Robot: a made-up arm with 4 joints.
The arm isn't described. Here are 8 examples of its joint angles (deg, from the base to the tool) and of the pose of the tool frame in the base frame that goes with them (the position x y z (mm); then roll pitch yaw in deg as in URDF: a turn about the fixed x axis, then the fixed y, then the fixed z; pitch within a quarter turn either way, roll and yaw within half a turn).
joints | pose
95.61 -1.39 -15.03 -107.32 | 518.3 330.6 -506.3 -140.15 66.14 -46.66
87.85 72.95 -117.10 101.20 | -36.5 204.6 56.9 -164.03 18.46 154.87
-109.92 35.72 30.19 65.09 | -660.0 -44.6 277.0 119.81 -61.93 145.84
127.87 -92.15 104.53 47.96 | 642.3 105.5 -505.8 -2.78 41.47 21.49
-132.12 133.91 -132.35 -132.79 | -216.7 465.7 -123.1 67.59 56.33 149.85
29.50 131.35 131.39 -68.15 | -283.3 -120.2 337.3 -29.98 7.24 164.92
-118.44 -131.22 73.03 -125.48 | 160.0 287.2 88.3 -128.48 -36.38 -43.10
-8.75 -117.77 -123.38 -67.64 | -115.9 -500.0 -574.5 151.64 35.01 -79.28
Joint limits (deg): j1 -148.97..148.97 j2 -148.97..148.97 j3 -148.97..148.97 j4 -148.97..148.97
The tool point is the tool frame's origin. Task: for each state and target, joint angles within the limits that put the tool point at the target. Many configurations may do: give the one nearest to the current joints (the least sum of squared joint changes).
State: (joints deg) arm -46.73 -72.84 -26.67 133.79
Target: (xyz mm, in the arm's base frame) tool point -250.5 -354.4 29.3
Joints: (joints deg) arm -48.95 -59.81 -7.94 133.69
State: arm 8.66 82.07 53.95 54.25
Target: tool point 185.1 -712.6 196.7
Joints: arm -5.19 66.14 67.39 76.14
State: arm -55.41 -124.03 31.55 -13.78
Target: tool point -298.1 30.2 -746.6
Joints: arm -75.54 -75.64 53.72 -30.03
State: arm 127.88 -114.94 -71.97 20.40
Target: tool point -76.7 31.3 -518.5
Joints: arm 148.97 -81.95 -98.13 47.53
